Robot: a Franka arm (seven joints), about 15 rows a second.
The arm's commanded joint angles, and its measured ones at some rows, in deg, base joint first. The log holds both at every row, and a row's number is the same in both.
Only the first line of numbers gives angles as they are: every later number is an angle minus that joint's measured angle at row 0.
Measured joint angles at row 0:
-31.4, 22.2, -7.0, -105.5, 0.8, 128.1, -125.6
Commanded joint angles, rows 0 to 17:
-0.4, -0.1, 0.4, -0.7, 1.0, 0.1, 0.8
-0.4, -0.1, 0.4, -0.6, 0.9, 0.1, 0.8
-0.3, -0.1, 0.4, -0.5, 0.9, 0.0, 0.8
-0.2, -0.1, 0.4, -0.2, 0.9, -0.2, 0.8
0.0, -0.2, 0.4, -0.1, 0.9, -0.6, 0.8
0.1, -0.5, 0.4, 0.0, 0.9, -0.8, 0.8
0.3, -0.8, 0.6, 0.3, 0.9, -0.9, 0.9
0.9, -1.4, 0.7, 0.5, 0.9, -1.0, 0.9
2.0, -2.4, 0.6, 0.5, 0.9, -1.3, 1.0
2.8, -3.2, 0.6, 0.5, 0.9, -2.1, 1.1
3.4, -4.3, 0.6, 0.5, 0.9, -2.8, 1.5
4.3, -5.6, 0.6, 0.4, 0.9, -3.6, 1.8
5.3, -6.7, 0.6, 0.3, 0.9, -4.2, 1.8
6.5, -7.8, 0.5, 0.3, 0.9, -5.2, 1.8
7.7, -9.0, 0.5, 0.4, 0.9, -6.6, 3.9
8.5, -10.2, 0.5, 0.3, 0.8, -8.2, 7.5
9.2, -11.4, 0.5, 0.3, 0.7, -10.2, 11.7
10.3, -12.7, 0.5, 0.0, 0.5, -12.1, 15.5
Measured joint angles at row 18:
8.5, -9.4, 0.9, 1.2, 0.1, -8.2, 9.2
